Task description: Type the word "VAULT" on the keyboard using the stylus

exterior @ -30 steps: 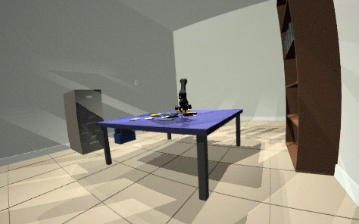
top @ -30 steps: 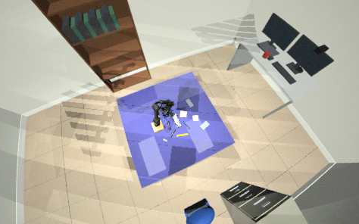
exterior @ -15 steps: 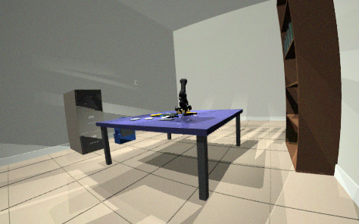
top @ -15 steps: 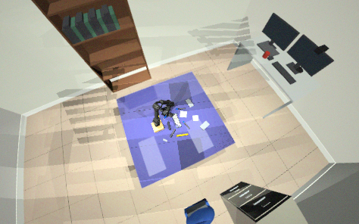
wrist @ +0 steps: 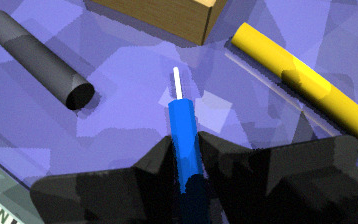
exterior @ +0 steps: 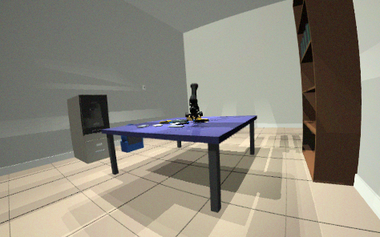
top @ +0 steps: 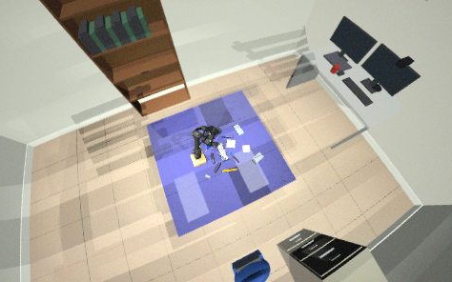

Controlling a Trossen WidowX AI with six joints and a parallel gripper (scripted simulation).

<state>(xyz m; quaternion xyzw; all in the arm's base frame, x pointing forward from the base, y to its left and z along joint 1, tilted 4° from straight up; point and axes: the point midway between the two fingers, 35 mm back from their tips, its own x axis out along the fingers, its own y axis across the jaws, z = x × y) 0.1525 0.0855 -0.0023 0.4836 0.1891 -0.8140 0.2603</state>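
My gripper tip is now 25 cm short of the white paper and 5 cm to the left of it. The rest, counted from my gripper tip: blue stylus 1 cm behind, 1 cm to the right; yellow pen 12 cm ahead, 32 cm to the right.
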